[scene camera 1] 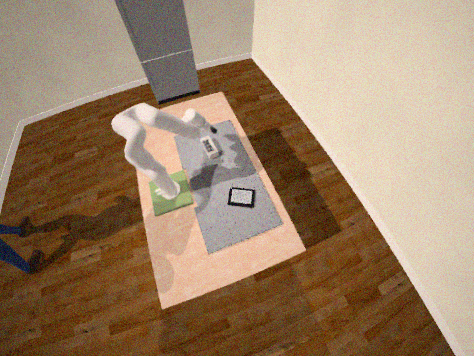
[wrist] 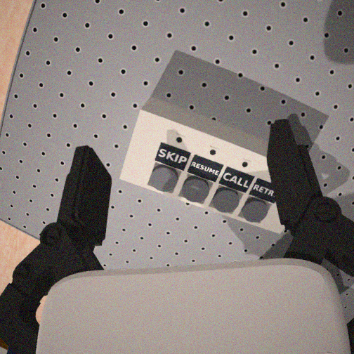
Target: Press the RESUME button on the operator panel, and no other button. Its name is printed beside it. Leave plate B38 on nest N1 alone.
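Where they show: gripper, fingertip midpoint: (scene camera 1: 210,129); arm's base at its link origin: (scene camera 1: 170,190).
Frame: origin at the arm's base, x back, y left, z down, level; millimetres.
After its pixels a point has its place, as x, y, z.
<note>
The operator panel (scene camera 1: 210,146) {-332, 219, -43} (wrist: 131,155) is a pale box with a row of round grey buttons. In the wrist view the RESUME button (wrist: 195,188) is second from the left, below its printed name. The SKIP button (wrist: 163,178) is on its left; the CALL button (wrist: 226,199) and a button marked RETR (wrist: 255,209) are on its right. My gripper (scene camera 1: 213,130) {-380, 288, -130} (wrist: 181,150) is open and empty, with the panel between its fingers in the wrist view; the right finger hides part of the panel's right end. A pale plate (scene camera 1: 242,196) {-424, -208, -8} lies in a black-rimmed nest; their markings are unreadable.
The panel and nest are on a grey perforated board (scene camera 1: 220,237) {-213, -397, 14} (wrist: 107,55) on a pale wooden table (scene camera 1: 175,287) {113, -574, 27}. The arm's base stands on a green pad (scene camera 1: 175,206) {-6, -121, 1}. A tall grey cabinet (scene camera 1: 167,40) is behind the table. Blue shapes show at the left edge.
</note>
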